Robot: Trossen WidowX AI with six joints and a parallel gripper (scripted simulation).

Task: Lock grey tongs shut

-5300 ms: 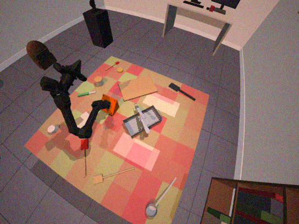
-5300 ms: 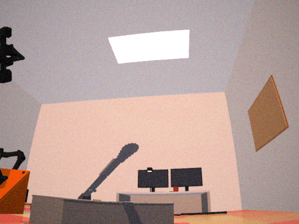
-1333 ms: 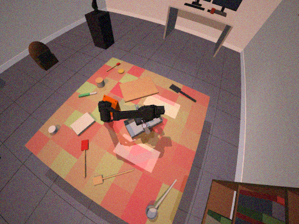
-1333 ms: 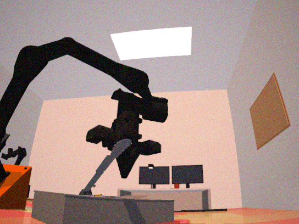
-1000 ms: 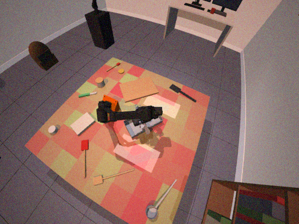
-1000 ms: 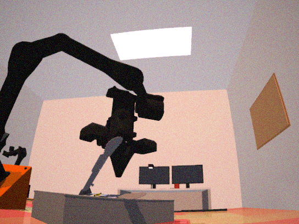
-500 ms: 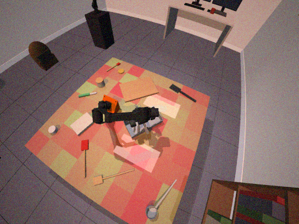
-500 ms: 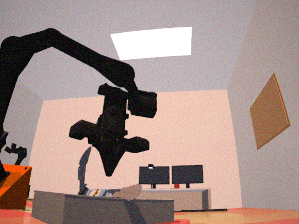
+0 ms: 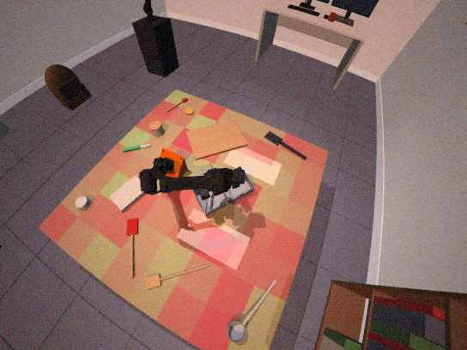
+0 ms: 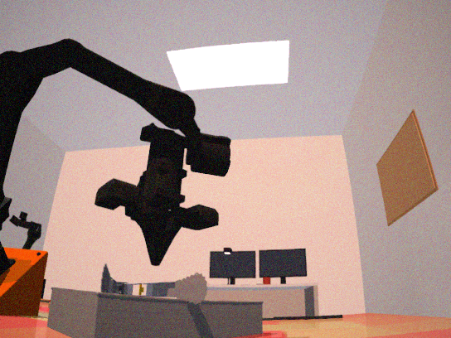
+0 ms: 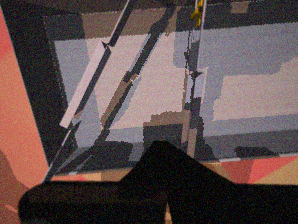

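Right now the grey roasting tin is 50 mm to the left of my gripper tip and 70 mm below it. Also, from my gripper tip: wooden board 220 mm behind, 380 mm to the left, 90 mm below; then red spatula 290 mm behind, 390 mm to the right, 90 mm below; then white slab 460 mm behind, 200 mm to the right, 90 mm below.
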